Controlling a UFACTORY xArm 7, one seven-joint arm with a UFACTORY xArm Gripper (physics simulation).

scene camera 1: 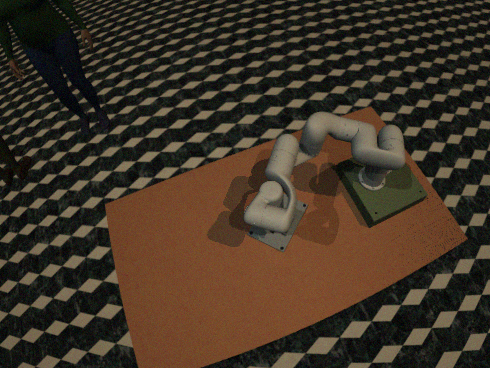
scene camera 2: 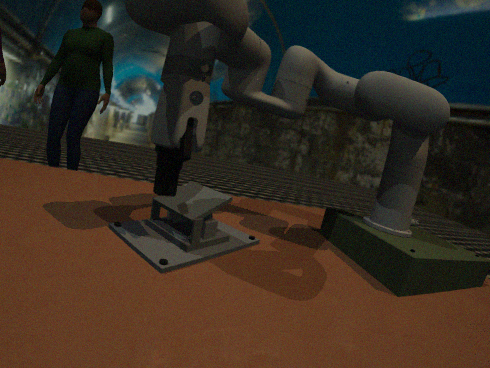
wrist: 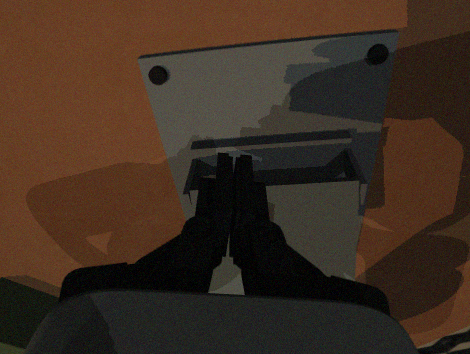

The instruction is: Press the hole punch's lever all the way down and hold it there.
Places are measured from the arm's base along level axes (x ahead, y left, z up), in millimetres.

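Pixels of known places: gripper, fingertip midpoint: [scene camera 2: 164, 194] [wrist: 231, 176]; arm's base, link origin: [scene camera 1: 371, 178] [scene camera 2: 386, 228].
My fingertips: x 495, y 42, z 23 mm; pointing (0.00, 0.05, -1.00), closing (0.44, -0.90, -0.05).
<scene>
Ahead of a thing's pixels: the offset from my fingertips to its top centre. "*": to the spot under its first point. Level surfaces: height alone.
The hole punch's grey base plate @(* 27 mm left, 4 mm back, 85 mm down) [scene camera 1: 277, 242] [scene camera 2: 145, 249] [wrist: 225, 95] lies on the table. Its broad lever @(66 mm right, 49 mm back, 1 mm up) [scene camera 2: 212, 201] [wrist: 315, 220] is tilted above the punch body, with a gap under it in scene camera 2. My gripper [scene camera 2: 165, 194] [wrist: 231, 176] is shut and empty, pointing down. In scene camera 2 its tips are at the lever's back left edge. In the wrist view they overlap the dark slot just past the lever's edge, left of its middle. Contact with the lever cannot be told. In scene camera 1 the arm hides the gripper and most of the lever.
The arm's base stands on a green block [scene camera 1: 387, 200] [scene camera 2: 400, 265] at the right of the orange table @(93 mm down) [scene camera 1: 200, 295] [scene camera 2: 150, 320]. A person in a green top [scene camera 1: 42, 25] [scene camera 2: 82, 55] stands beyond the table. Dark arm shadows fall around the punch.
</scene>
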